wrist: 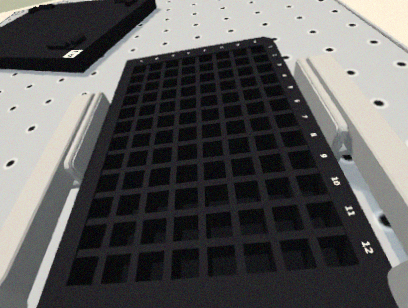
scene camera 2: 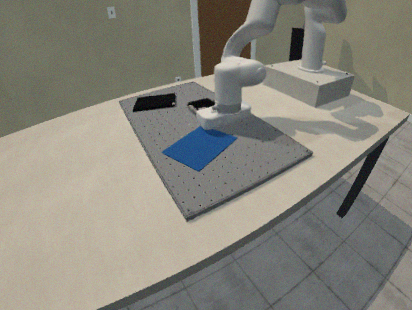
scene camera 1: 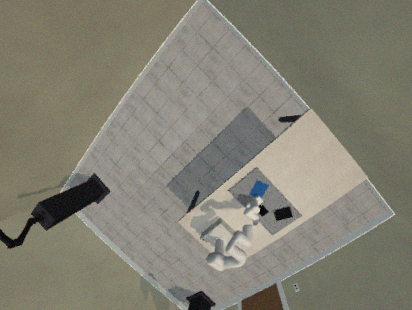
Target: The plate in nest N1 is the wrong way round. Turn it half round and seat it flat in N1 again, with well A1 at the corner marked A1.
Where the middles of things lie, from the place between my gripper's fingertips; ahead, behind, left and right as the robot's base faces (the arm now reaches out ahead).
Labels:
Now: hand 2 cm to the right of the black well plate (wrist: 210,174). The rest, counted from my hand: flat blue rectangle (scene camera 2: 198,148) 22 cm to the left, 11 cm ahead, 1 cm below.

